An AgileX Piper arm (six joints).
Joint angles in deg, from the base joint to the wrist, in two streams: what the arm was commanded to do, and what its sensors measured. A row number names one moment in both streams.
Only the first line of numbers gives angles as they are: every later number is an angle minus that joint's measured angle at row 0.
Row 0, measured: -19.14, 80.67, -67.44, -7.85, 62.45, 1.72
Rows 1 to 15, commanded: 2.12, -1.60, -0.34, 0.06, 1.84, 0.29; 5.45, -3.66, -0.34, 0.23, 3.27, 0.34; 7.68, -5.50, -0.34, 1.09, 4.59, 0.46; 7.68, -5.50, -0.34, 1.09, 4.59, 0.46; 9.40, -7.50, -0.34, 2.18, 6.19, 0.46; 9.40, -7.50, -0.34, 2.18, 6.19, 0.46; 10.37, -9.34, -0.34, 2.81, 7.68, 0.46; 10.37, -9.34, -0.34, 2.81, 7.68, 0.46; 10.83, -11.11, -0.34, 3.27, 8.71, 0.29; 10.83, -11.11, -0.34, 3.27, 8.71, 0.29; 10.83, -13.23, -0.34, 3.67, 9.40, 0.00; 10.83, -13.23, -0.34, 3.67, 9.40, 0.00; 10.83, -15.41, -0.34, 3.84, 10.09, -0.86; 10.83, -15.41, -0.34, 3.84, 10.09, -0.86; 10.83, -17.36, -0.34, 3.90, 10.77, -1.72
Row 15, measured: 10.55, -14.67, 0.00, 3.67, 7.16, -0.40
